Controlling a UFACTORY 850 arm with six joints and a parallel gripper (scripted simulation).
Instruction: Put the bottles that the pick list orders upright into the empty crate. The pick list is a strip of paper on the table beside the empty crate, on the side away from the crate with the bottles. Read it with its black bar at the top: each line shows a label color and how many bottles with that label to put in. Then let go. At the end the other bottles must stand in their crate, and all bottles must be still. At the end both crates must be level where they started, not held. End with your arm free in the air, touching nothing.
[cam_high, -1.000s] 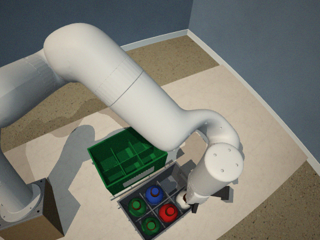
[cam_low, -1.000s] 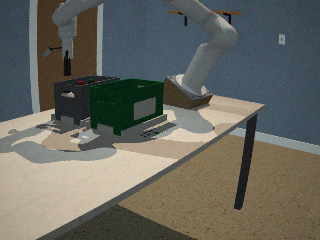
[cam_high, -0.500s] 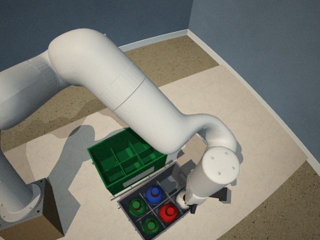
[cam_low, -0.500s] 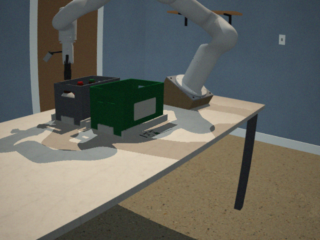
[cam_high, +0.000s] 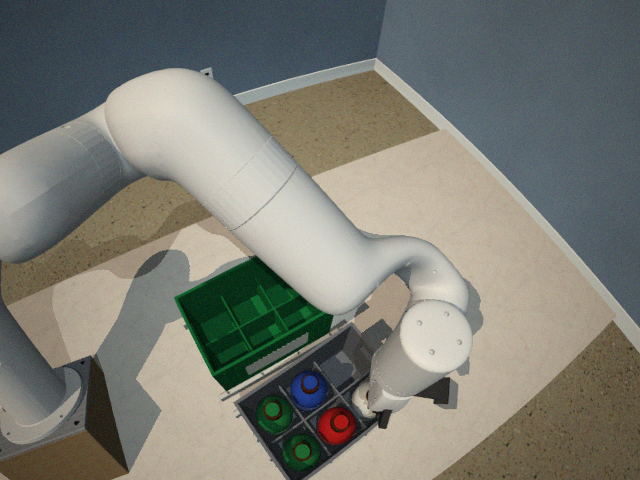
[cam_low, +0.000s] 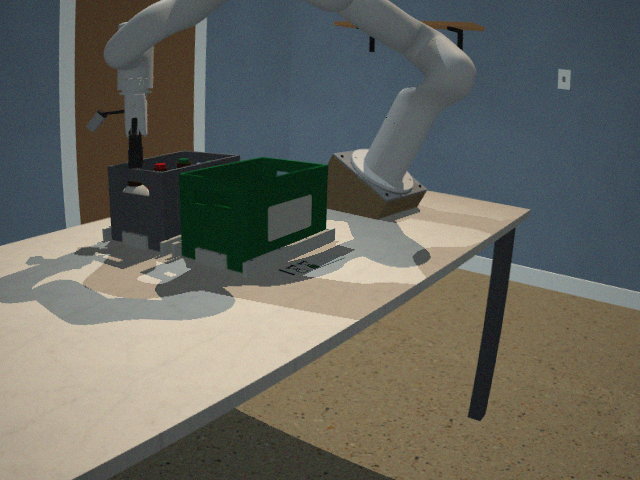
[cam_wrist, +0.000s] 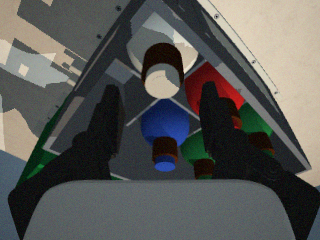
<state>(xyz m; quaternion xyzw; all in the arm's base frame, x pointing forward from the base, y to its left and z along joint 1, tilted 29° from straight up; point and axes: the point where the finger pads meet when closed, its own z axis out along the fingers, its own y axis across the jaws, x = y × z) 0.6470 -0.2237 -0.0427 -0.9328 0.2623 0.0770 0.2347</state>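
My gripper is now 100 mm above the whitish bottle. Also, from my hand: grey crate 110 mm below, 100 mm behind, 20 mm to the left; red bottle 100 mm below, 80 mm behind, 20 mm to the right; blue bottle 100 mm below, 100 mm behind, 70 mm to the left.
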